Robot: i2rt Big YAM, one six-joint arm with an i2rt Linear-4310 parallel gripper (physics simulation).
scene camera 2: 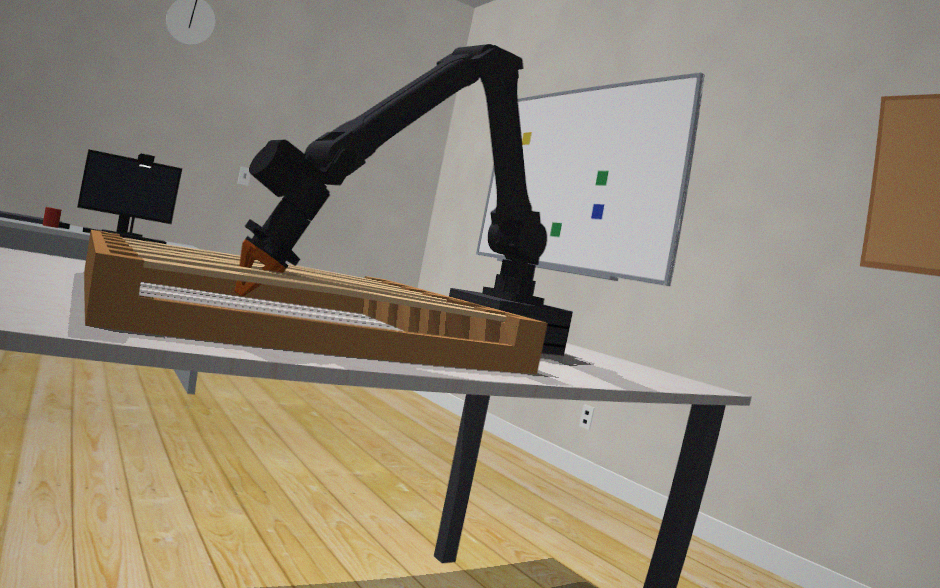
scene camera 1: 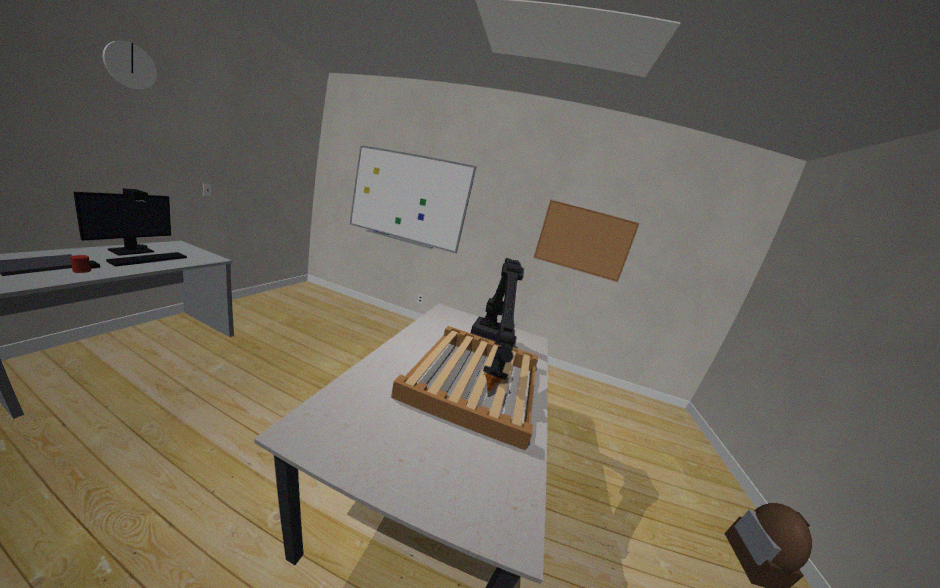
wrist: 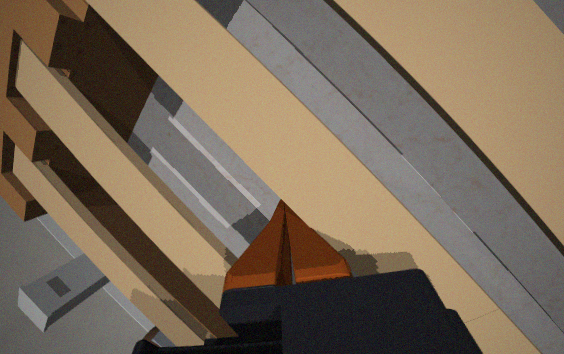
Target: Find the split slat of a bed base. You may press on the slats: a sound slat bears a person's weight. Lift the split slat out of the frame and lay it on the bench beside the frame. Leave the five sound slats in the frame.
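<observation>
The wooden bed frame [scene camera 1: 460, 414] [scene camera 2: 311, 343] [wrist: 35, 30] stands on the bench [scene camera 1: 388, 464] [scene camera 2: 665, 381], with several pale slats lying across it in notches. My gripper [scene camera 1: 490, 392] [scene camera 2: 237, 294] [wrist: 285, 204] is shut and empty, over the right half of the frame in the scene camera 1 view. Its orange tips meet the left edge of a slat [wrist: 250, 115] in the wrist view. They reach below the slat tops in the scene camera 2 view. Whether they press that slat or stand in the gap beside it cannot be told. A faint line crosses this slat near the gripper body.
The arm's black base [scene camera 1: 493, 329] [scene camera 2: 512, 305] stands at the far end of the frame. A bench edge [scene camera 2: 277, 367] runs close along the frame's side. A desk [scene camera 1: 207, 260] with a monitor [scene camera 1: 124, 218] and a red mug [scene camera 1: 81, 263] stands apart at the left.
</observation>
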